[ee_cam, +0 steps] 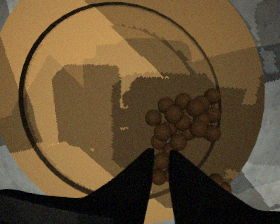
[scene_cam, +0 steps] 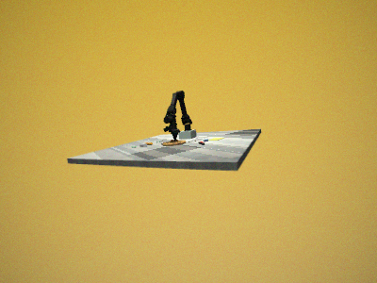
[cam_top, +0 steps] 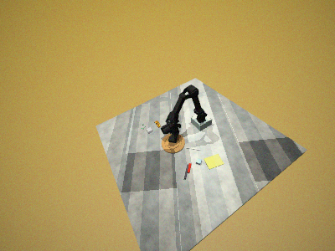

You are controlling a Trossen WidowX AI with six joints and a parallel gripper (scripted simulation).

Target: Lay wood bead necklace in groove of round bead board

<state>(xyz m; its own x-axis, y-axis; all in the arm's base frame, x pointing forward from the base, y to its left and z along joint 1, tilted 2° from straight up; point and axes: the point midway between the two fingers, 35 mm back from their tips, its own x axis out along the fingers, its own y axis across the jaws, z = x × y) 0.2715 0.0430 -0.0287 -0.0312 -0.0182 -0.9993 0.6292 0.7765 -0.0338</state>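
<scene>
Right now my gripper tip is 40 mm short of the round bead board, 20 mm to the right of it and 10 mm above it. Round my gripper tip: thin grey stick (140 mm to the left, 90 mm behind, 20 mm below); small blue block (270 mm to the left, 70 mm behind, 10 mm below); grey piece (210 mm to the right, 180 mm ahead, 10 mm below).
</scene>
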